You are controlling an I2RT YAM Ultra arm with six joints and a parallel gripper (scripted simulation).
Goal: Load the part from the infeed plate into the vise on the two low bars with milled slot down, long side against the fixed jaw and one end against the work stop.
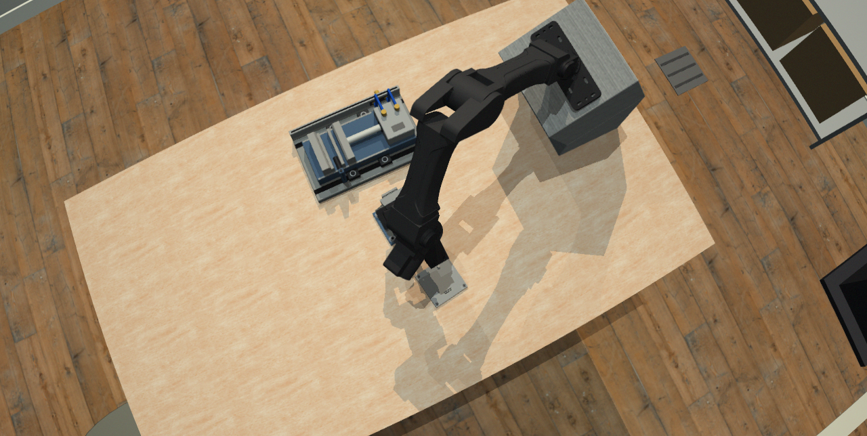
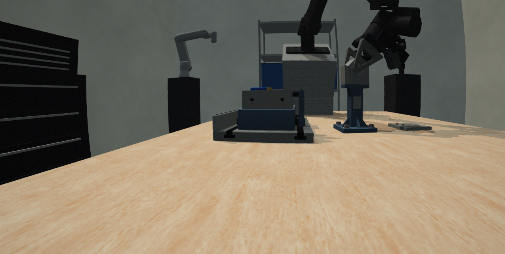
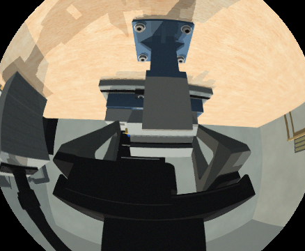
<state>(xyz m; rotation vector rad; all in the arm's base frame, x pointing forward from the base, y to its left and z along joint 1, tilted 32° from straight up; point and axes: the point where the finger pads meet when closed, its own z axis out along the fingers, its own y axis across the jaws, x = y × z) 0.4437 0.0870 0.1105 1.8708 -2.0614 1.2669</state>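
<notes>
Now: the part 10 mm to the left of my hand, 10 mm ahead of it and 10 mm above it. The rest, counted from my hand: work stop rod 160 mm to the right, 90 mm ahead, 60 mm below; then air cylinder 200 mm to the right, 80 mm behind, 70 mm below; then vise 200 mm to the right, 110 mm below, 20 mm ahead.
</notes>
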